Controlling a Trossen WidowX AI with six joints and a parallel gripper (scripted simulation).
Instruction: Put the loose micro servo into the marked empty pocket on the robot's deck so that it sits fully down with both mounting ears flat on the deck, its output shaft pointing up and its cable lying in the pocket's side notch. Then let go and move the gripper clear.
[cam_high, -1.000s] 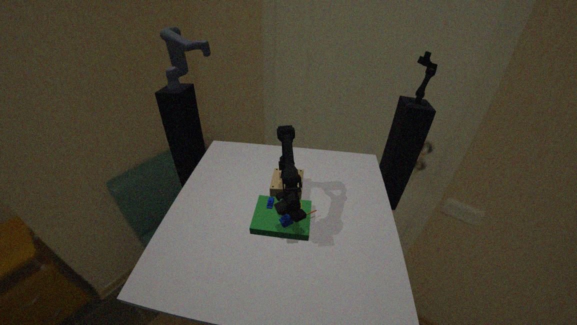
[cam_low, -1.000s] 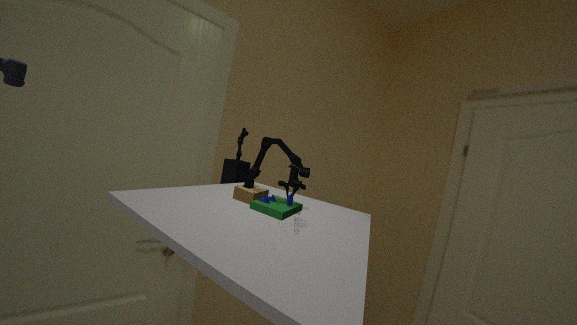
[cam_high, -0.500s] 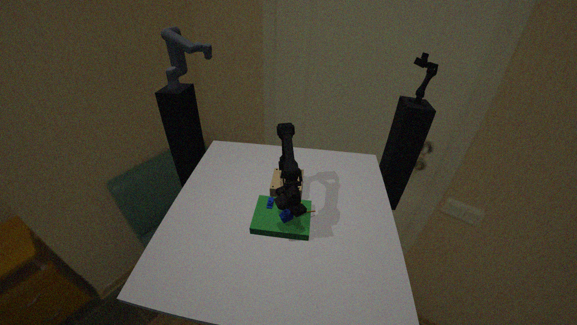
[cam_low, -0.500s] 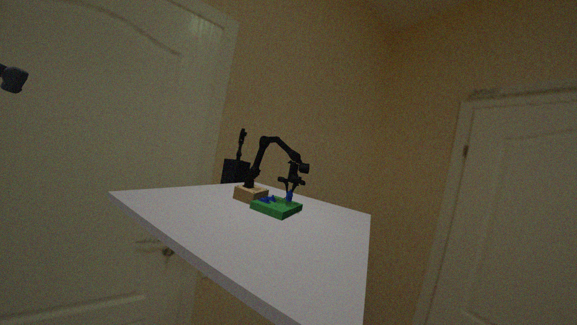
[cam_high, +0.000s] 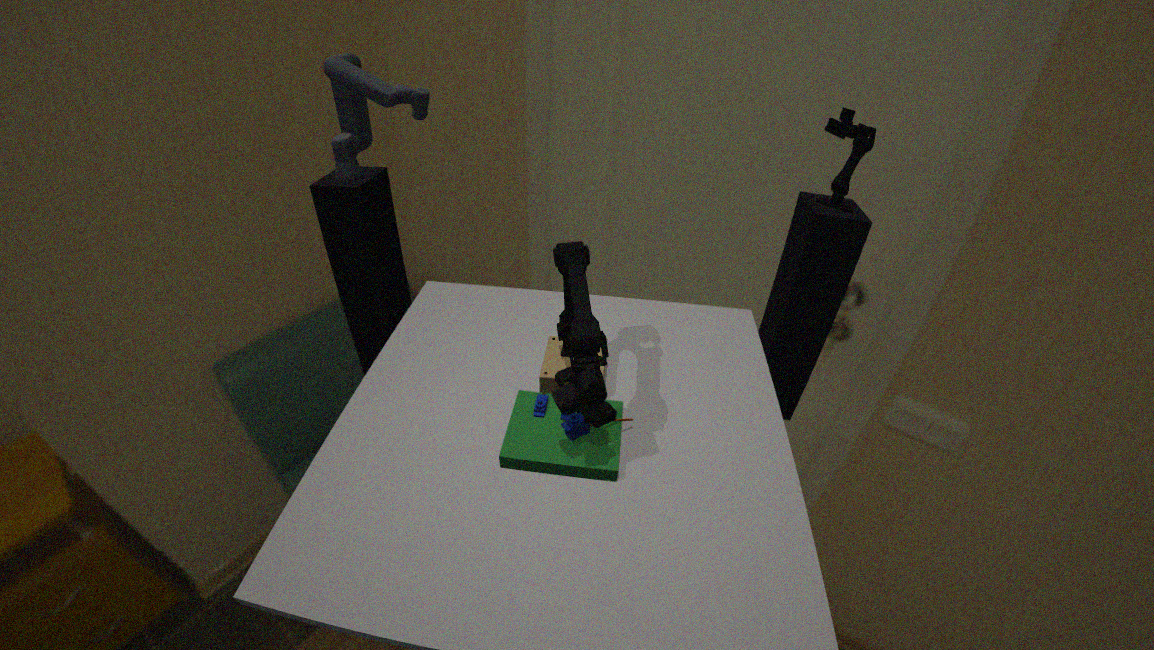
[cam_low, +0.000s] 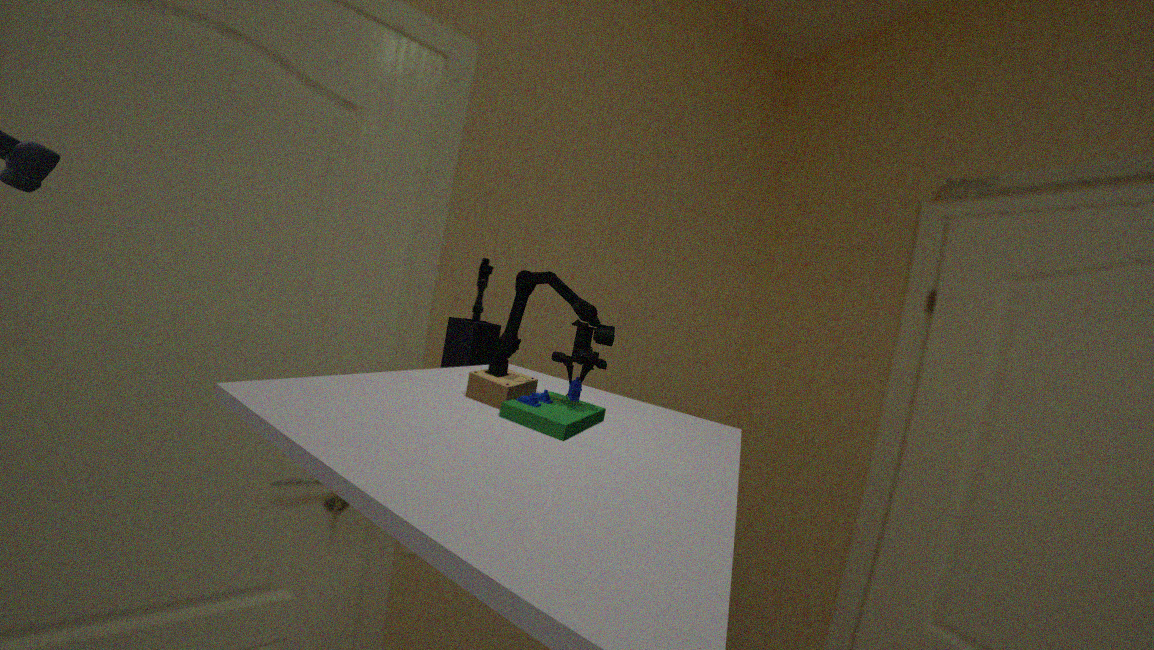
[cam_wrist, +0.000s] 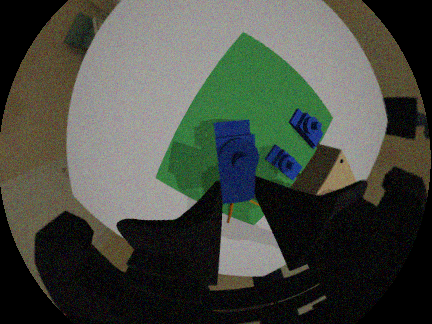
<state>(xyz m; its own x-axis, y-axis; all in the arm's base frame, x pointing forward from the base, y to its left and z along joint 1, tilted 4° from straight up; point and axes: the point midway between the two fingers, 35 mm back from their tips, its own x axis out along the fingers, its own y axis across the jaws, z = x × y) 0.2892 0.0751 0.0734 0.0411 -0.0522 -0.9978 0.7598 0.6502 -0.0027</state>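
My gripper tip is now 20 mm short of the green deck, 50 mm to the left of it and 100 mm above it.
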